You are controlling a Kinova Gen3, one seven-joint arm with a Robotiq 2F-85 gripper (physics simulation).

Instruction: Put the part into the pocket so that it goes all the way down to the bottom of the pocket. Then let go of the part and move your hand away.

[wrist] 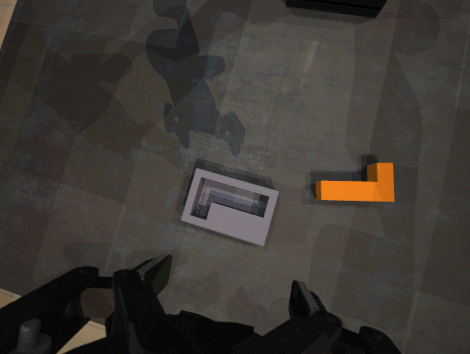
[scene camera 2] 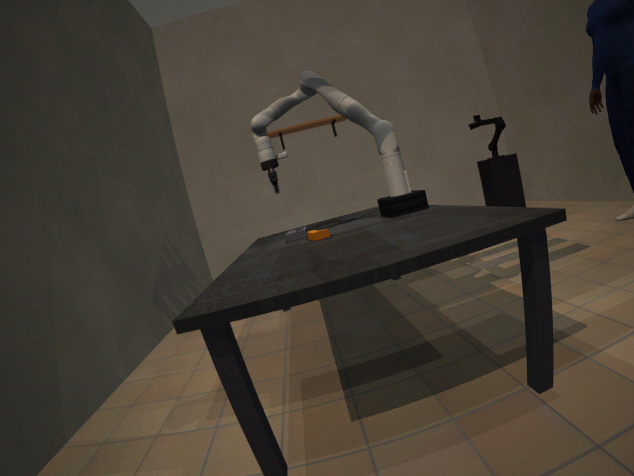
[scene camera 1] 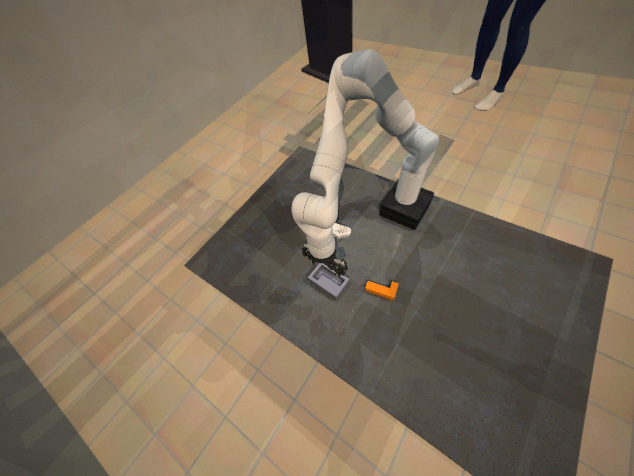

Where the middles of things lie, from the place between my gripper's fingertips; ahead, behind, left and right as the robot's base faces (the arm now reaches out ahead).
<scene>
Now: the orange L-shaped part [wrist: 380, 184] 150 mm behind my hand, 130 mm to the left of it and 200 mm below it. From my hand the other things lie so: grey block with L-shaped pocket [scene camera 1: 322, 276]: 30 mm behind, 40 mm to the right, 200 mm below.
</scene>
